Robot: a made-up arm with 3 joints. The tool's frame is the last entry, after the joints. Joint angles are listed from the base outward. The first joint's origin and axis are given. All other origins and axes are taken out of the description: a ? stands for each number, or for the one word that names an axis. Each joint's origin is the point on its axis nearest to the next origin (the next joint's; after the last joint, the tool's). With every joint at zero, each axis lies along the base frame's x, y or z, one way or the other. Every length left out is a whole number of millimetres.
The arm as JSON. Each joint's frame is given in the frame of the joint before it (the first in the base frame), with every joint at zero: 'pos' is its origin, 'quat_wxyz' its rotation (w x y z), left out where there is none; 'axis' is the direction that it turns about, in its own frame. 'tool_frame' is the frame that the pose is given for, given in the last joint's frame.
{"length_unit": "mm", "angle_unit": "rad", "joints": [
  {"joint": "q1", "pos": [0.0, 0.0, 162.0], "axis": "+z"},
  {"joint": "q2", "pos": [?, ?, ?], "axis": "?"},
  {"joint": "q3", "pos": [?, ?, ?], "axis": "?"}
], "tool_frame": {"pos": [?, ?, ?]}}
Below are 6 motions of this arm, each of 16 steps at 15 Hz.
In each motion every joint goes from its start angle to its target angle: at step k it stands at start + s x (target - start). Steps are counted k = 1, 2, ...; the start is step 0. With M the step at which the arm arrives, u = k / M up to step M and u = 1 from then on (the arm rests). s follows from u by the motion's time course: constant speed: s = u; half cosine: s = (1 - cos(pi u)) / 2; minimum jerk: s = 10 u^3 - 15 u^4 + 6 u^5.
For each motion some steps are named. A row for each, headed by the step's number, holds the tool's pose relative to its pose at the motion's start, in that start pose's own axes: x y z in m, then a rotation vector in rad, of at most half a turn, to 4 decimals.
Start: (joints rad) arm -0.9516 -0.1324 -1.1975
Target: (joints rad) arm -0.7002 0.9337 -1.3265
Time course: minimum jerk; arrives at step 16
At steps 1, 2, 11, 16:
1: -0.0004 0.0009 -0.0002 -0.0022 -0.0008 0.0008
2: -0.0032 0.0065 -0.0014 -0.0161 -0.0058 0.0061
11: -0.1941 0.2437 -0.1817 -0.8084 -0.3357 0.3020
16: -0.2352 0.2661 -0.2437 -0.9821 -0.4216 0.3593

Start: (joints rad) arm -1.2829 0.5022 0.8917
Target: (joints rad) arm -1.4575 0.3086 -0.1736
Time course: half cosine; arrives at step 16
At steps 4, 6, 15, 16:
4: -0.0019 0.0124 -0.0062 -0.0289 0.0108 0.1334
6: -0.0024 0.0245 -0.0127 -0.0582 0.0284 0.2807
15: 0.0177 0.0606 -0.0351 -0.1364 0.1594 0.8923
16: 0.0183 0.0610 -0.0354 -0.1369 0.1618 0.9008

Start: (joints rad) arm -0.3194 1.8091 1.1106
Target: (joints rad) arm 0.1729 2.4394 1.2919
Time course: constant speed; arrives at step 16
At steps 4, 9, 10, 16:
4: 0.0342 -0.0613 0.0510 0.1922 0.0394 -0.0836
9: 0.0776 -0.1410 0.0940 0.4251 0.0936 -0.2127
10: 0.0859 -0.1569 0.0999 0.4705 0.1050 -0.2417
16: 0.1311 -0.2489 0.1184 0.7333 0.1749 -0.4357

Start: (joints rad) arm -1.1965 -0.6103 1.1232
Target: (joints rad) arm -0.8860 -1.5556 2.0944
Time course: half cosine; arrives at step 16
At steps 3, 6, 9, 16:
3: 0.0095 0.0206 -0.0116 -0.0794 0.0170 -0.0610
6: 0.0313 0.0717 -0.0558 -0.2987 0.0225 -0.2276
9: 0.0533 0.1231 -0.1363 -0.5839 -0.0568 -0.4458
16: 0.0791 0.1546 -0.2754 -0.9488 -0.3280 -0.7400

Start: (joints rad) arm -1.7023 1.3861 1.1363
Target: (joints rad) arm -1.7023 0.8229 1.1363
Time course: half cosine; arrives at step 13
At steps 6, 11, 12, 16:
6: 0.0345 0.0743 -0.0223 -0.2246 0.1043 0.0000
11: 0.0696 0.1501 -0.0715 -0.4816 0.2235 0.0000
12: 0.0723 0.1559 -0.0768 -0.5034 0.2336 0.0000
16: 0.0732 0.1578 -0.0786 -0.5109 0.2371 0.0000

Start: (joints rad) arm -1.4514 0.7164 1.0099
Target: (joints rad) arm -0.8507 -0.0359 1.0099
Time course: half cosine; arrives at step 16
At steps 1, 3, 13, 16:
1: 0.0017 -0.0004 0.0013 -0.0041 0.0070 0.0044
3: 0.0149 -0.0030 0.0108 -0.0366 0.0608 0.0392
13: 0.1060 -0.0136 0.0375 -0.4599 0.5296 0.5225
16: 0.1076 -0.0156 0.0346 -0.5083 0.5616 0.5795

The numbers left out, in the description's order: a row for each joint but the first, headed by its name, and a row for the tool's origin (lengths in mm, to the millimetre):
q2: xyz -96.0 364.0 0.0, axis -y
q3: xyz 5.0 0.0 340.0, axis -z
tool: xyz -36.0 65.0 0.0

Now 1 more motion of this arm.
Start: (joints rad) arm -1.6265 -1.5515 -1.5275
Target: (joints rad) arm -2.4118 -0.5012 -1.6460
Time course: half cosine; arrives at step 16
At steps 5, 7, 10, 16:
5: -0.0478 0.0731 0.0306 -0.2275 -0.1802 0.0024
7: -0.0827 0.1273 0.0382 -0.4130 -0.3180 -0.0262
10: -0.1199 0.2001 0.0271 -0.7059 -0.5158 -0.1304
16: -0.1255 0.2524 0.0030 -1.0010 -0.6837 -0.3217

